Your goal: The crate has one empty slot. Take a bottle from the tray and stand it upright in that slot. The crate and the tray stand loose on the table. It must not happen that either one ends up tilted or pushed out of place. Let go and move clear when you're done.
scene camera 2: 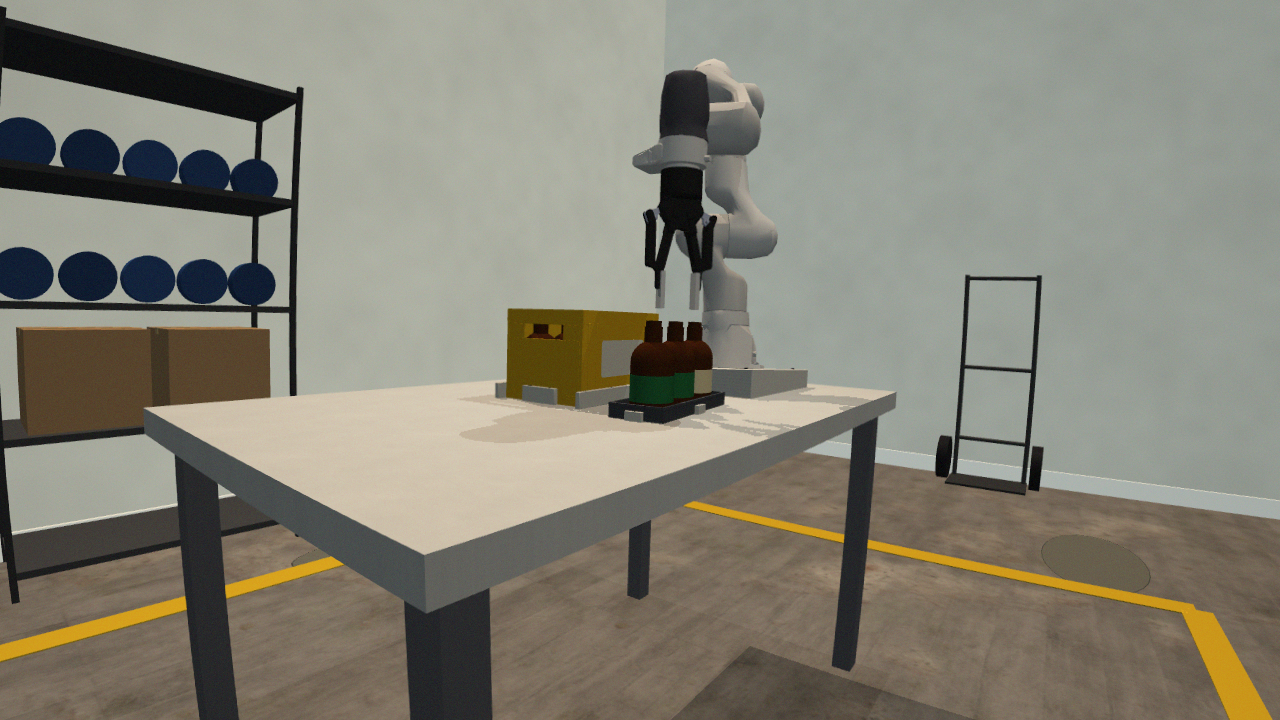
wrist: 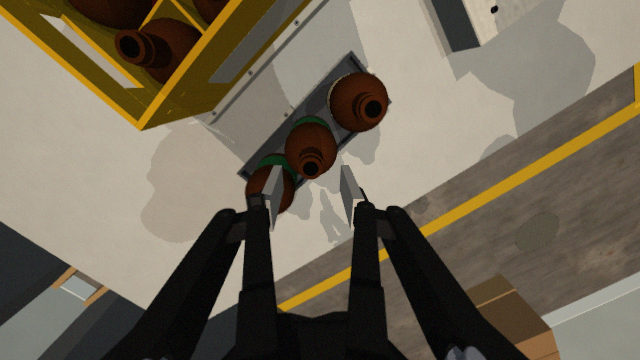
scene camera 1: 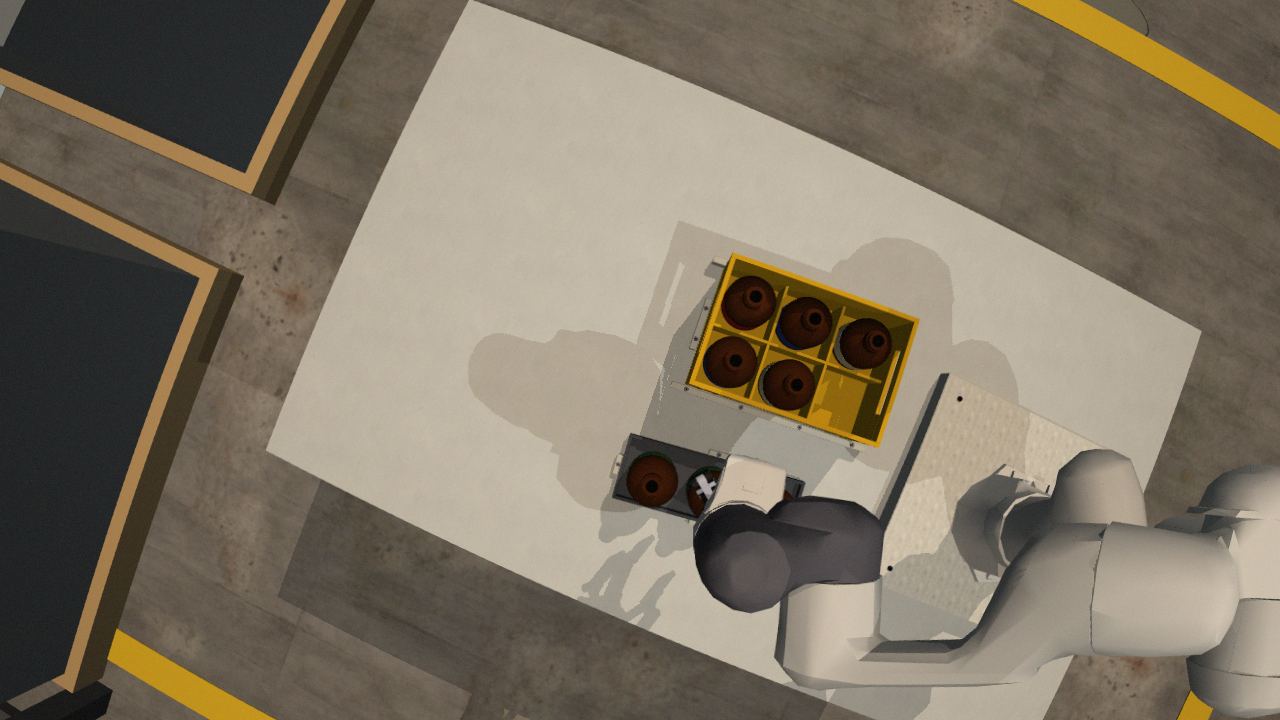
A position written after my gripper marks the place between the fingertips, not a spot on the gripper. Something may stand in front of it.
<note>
In view: my gripper (scene camera 2: 677, 309), a dark tray (scene camera 1: 686, 464) and a yellow crate (scene camera 1: 841, 401).
The dark tray also shows in scene camera 2 (scene camera 2: 661, 415) and in the wrist view (wrist: 312, 106). The yellow crate is seen too in scene camera 2 (scene camera 2: 596, 350) and in the wrist view (wrist: 232, 43). My gripper also shows in the wrist view (wrist: 311, 177).
</note>
